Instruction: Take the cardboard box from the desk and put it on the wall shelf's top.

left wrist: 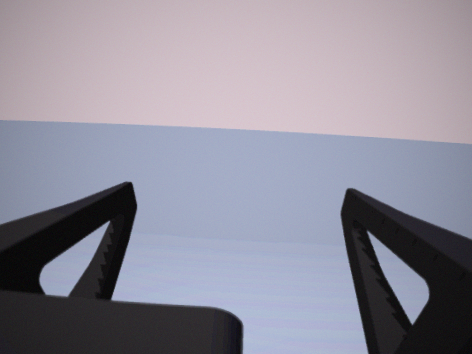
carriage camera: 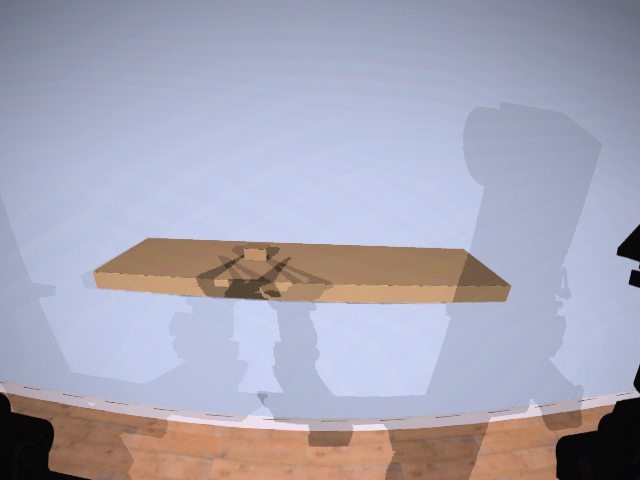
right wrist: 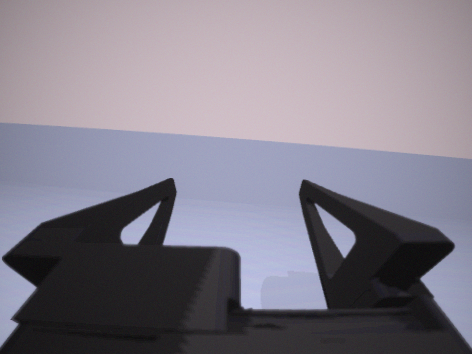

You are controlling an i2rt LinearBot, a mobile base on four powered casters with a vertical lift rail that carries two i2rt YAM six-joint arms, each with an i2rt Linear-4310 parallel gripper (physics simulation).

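Places are measured from the left arm's base along level axes (x ahead, y up, z right), in centimetres.
Where they show: left gripper, fingertip midpoint: (left wrist: 238,197); right gripper, fingertip midpoint: (right wrist: 237,185).
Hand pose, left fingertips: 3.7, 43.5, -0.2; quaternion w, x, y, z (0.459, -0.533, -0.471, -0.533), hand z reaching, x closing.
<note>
After its pixels a point has its place, as x, y, z.
The small cardboard box (carriage camera: 255,254) {55.1, 12.5, 17.7} rests upright on the top of the wall shelf (carriage camera: 392,266) {54.3, 10.8, 55.6}, left of the shelf's middle in the carriage view. Dark shadows fall around the box and over the shelf's front edge. My left gripper (left wrist: 238,197) {3.7, 43.5, -0.2} is open and empty, with its fingers wide apart. My right gripper (right wrist: 237,185) {4.8, 43.1, 66.8} is open and empty too. Neither gripper is near the box; both wrist views face the upper wall and the ceiling. The desk does not show in these views.
The brown shelf is fixed to the pale blue wall (carriage camera: 310,180) {69.5, 31.2, 31.7}. A white skirting strip and the wooden floor (carriage camera: 232,454) {54.1, -89.2, -0.8} run along below. Dark parts of the robot show at the lower left, lower right and right edge of the carriage view. Large robot shadows fall on the wall.
</note>
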